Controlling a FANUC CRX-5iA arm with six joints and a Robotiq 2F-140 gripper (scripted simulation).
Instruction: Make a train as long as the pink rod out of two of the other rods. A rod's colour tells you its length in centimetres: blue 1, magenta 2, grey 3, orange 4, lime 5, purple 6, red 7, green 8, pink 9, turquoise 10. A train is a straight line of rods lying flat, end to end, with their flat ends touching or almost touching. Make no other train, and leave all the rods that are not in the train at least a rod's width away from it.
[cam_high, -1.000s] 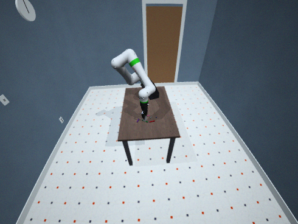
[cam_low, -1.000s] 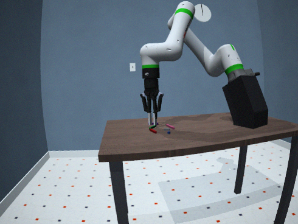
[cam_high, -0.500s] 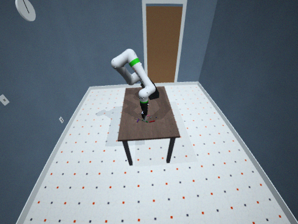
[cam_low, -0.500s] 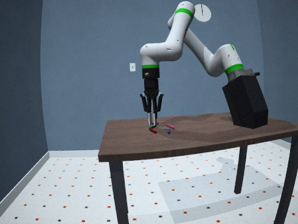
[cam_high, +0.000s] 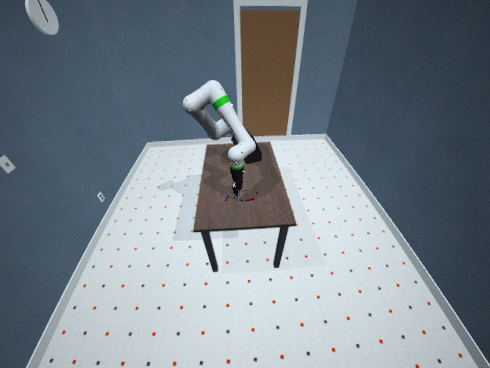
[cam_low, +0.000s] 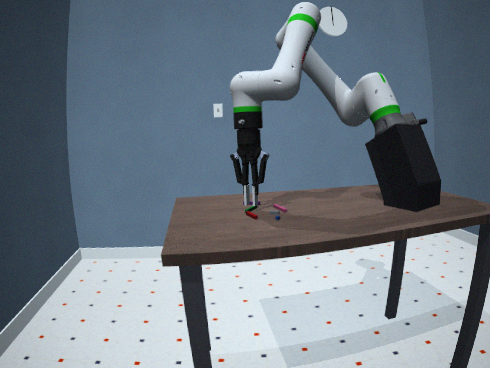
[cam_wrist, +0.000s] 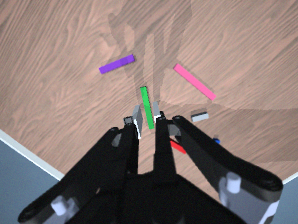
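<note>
The green rod is 50 mm below my hand. From my hand the other things lie so: red rod 90 mm to the left, 50 mm below, 10 mm ahead; then purple rod 90 mm to the right, 50 mm below, 10 mm behind; then pink rod 90 mm behind, 50 mm below, 20 mm to the left.
</note>
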